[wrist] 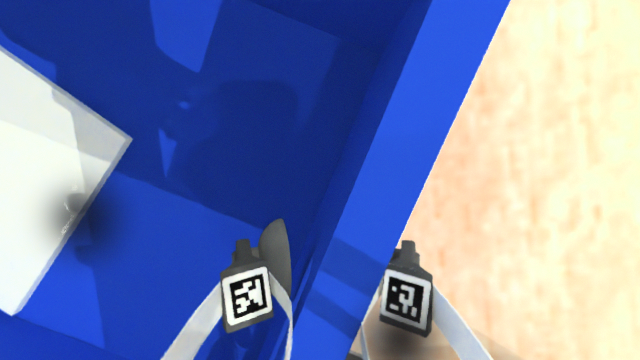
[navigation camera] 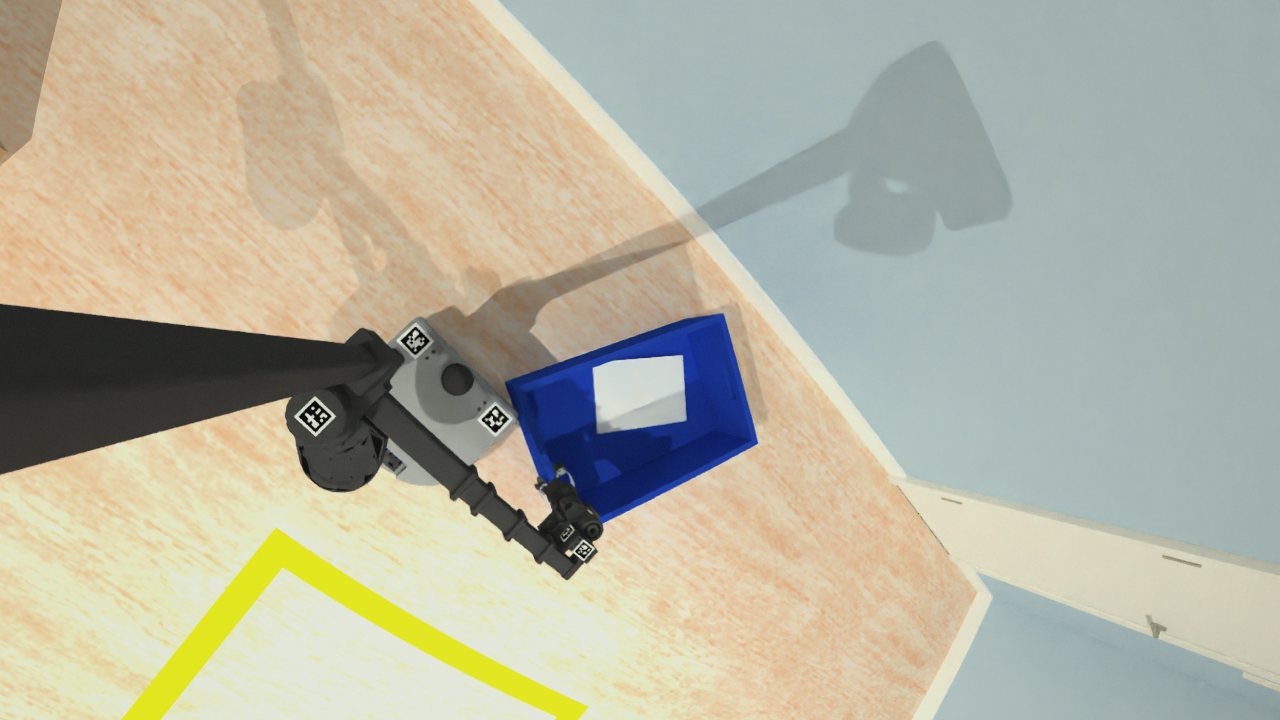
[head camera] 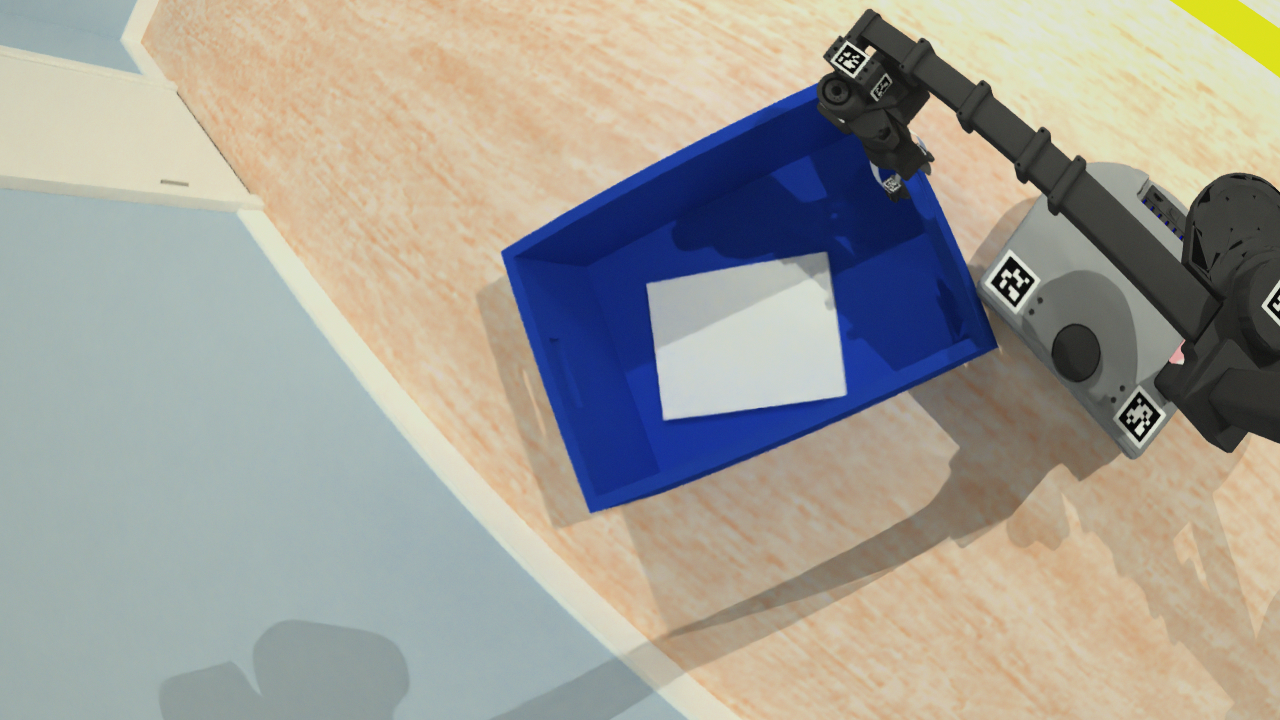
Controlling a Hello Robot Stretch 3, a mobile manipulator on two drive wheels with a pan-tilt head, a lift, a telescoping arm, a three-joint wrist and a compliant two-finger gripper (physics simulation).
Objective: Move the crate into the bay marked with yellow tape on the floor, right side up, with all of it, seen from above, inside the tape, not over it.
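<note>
The blue crate stands right side up on the floor, its open top facing up, with a flat white piece inside. My gripper is shut on the crate's short wall at the side nearer my base, close to a corner. One finger is inside the crate, the other outside. The outer fingertip is partly hidden by the rim. The yellow tape marks the bay; the crate lies outside it.
My grey base is very close to the crate's near side; whether they touch is unclear. A pale skirting board and blue wall run close to the crate's far side. A brown object shows at the navigation view's upper left.
</note>
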